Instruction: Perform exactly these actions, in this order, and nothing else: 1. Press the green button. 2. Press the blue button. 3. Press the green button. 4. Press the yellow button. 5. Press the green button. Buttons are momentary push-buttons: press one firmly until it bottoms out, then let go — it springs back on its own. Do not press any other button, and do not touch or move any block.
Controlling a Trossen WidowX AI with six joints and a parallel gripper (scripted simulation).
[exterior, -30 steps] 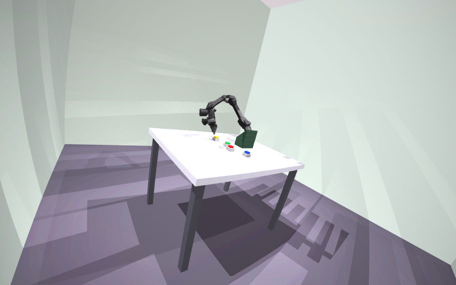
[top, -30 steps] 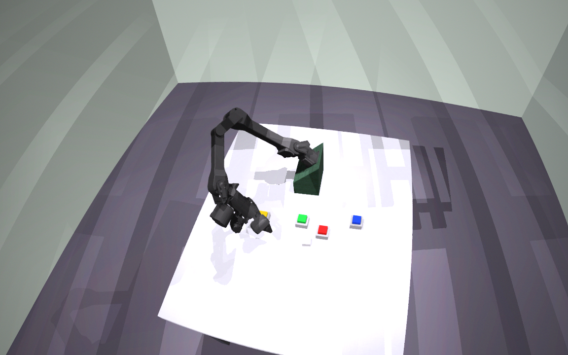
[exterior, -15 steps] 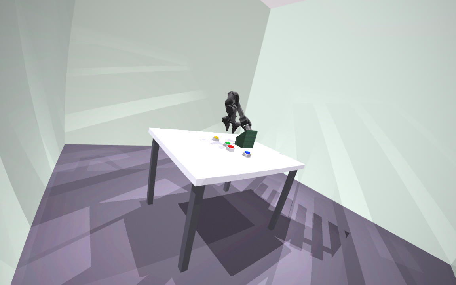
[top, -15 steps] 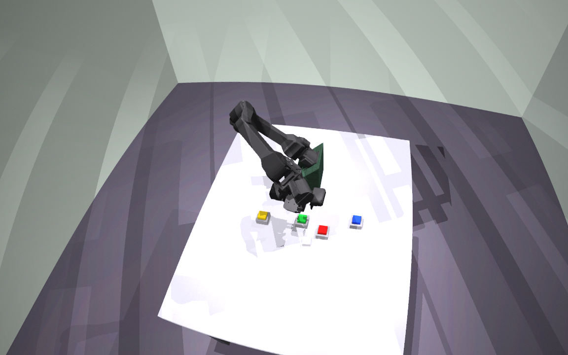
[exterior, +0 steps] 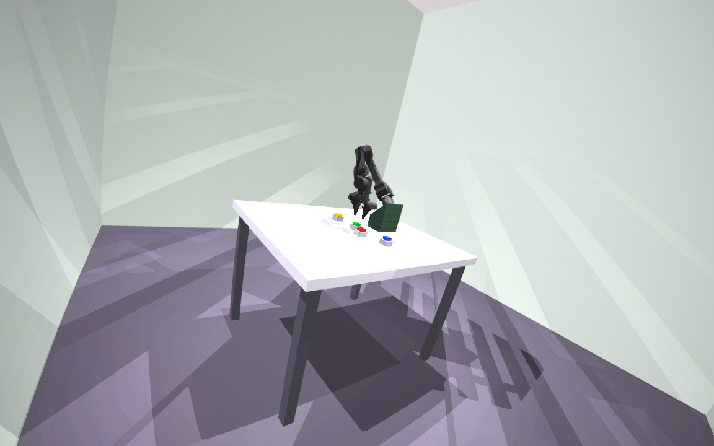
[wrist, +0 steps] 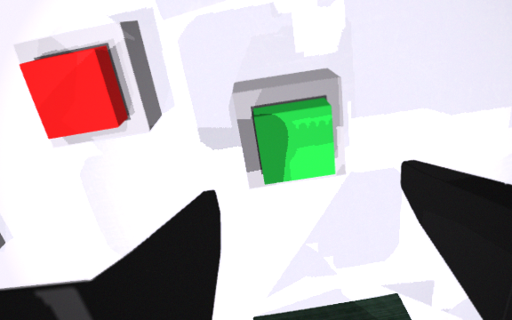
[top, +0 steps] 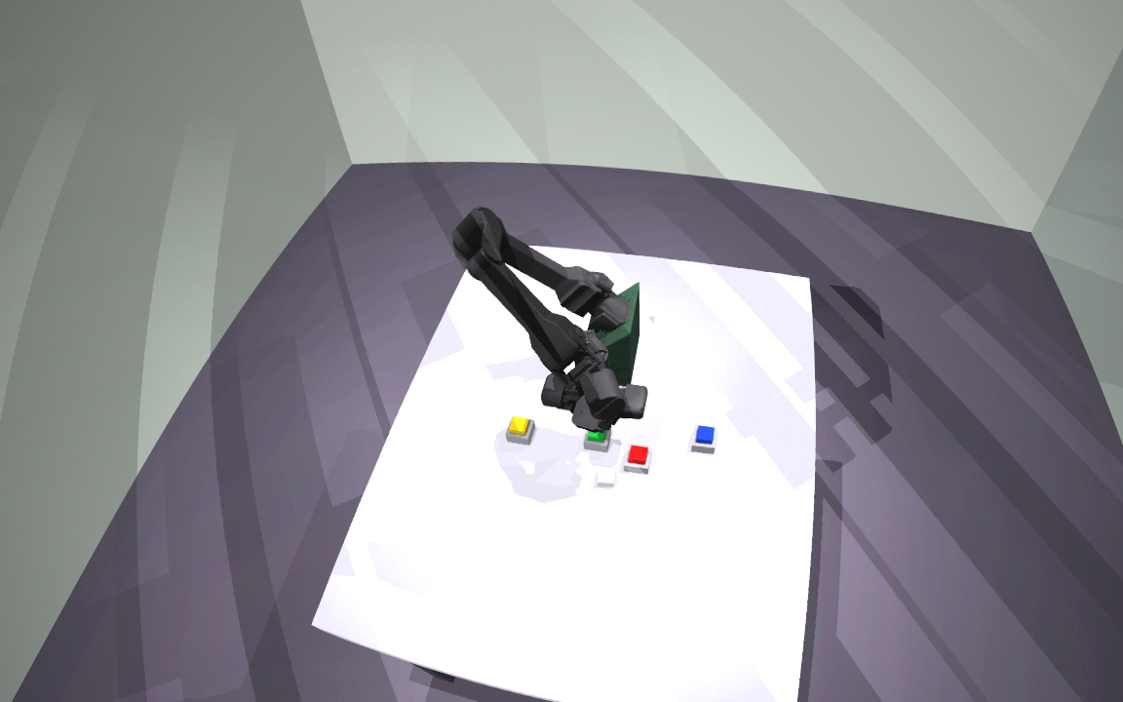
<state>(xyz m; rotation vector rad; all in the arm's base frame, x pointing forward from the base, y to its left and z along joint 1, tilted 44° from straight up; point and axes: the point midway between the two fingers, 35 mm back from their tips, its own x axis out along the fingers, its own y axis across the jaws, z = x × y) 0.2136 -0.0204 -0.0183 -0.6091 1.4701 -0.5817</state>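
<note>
Right now my gripper tip is 40 mm above the green button. Round my gripper tip: white block: 90 mm ahead, 40 mm to the left, 60 mm below; yellow button: 20 mm ahead, 160 mm to the right, 40 mm below; red button: 40 mm ahead, 90 mm to the left, 40 mm below.
</note>
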